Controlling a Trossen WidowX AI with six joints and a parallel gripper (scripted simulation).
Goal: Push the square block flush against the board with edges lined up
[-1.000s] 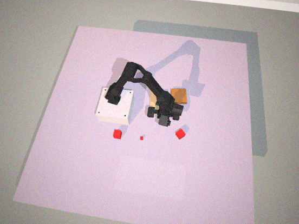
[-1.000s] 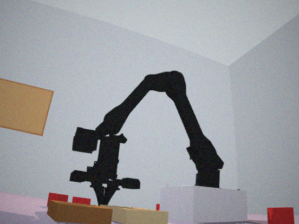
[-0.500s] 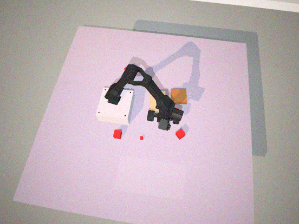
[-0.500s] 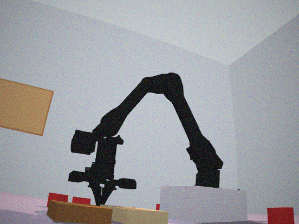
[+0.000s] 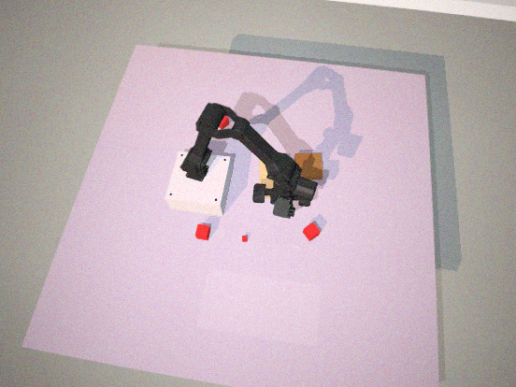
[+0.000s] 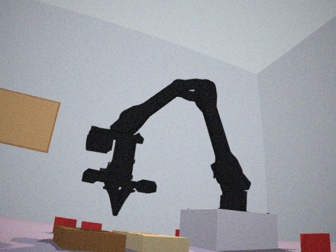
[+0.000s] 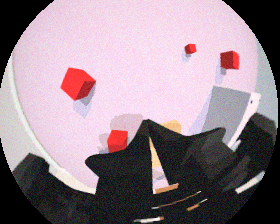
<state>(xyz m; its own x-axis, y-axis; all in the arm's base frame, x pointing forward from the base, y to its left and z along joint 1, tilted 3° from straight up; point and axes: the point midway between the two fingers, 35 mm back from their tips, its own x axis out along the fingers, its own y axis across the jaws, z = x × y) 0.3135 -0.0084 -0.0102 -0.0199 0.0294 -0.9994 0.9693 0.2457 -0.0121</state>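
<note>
The cream board lies 110 mm to the left of my gripper tip, 70 mm behind it and 50 mm below it. From my gripper tip the other things lie so: orange block: 200 mm to the left, 50 mm below, 40 mm ahead.
</note>
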